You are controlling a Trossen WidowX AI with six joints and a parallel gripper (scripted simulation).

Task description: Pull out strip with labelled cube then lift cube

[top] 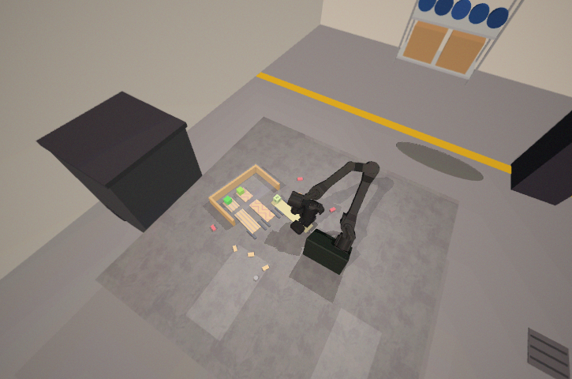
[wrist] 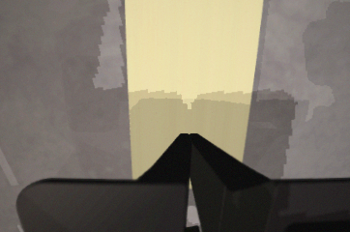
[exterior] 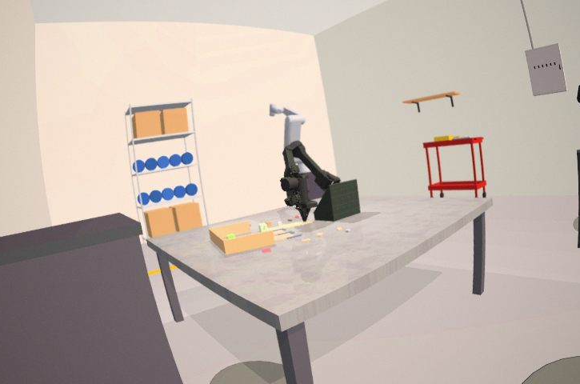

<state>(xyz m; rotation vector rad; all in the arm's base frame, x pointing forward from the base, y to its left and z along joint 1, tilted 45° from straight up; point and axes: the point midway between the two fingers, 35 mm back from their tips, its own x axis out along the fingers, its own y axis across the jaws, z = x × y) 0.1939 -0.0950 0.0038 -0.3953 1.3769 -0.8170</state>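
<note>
Right now my gripper tip is 90 mm short of the pale yellow strip and 30 mm to the left of it. Also, from my gripper tip: light green labelled cube (200 mm ahead, 60 mm to the right, 20 mm above).
</note>
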